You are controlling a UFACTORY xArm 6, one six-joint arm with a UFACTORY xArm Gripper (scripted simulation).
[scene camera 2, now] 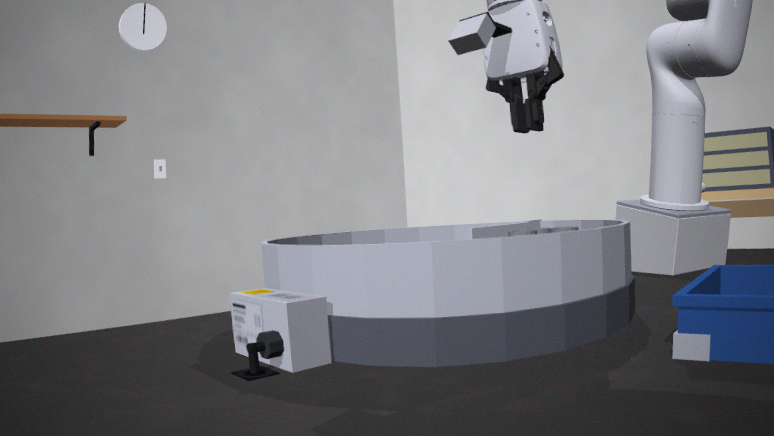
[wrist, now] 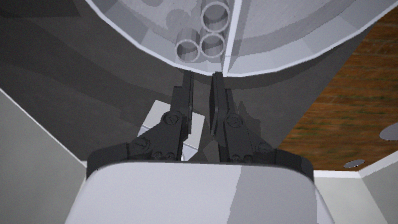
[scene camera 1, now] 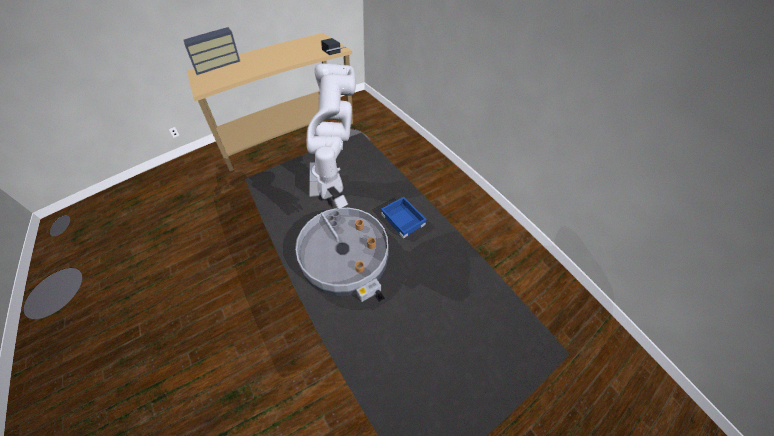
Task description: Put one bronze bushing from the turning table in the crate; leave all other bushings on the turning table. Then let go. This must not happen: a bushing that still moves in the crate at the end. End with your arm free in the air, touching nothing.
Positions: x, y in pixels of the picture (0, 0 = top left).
Labels:
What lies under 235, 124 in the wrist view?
My gripper.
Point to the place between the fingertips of my gripper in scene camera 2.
528, 131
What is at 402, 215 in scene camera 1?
A blue crate.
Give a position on a round grey turning table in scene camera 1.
At 325, 259

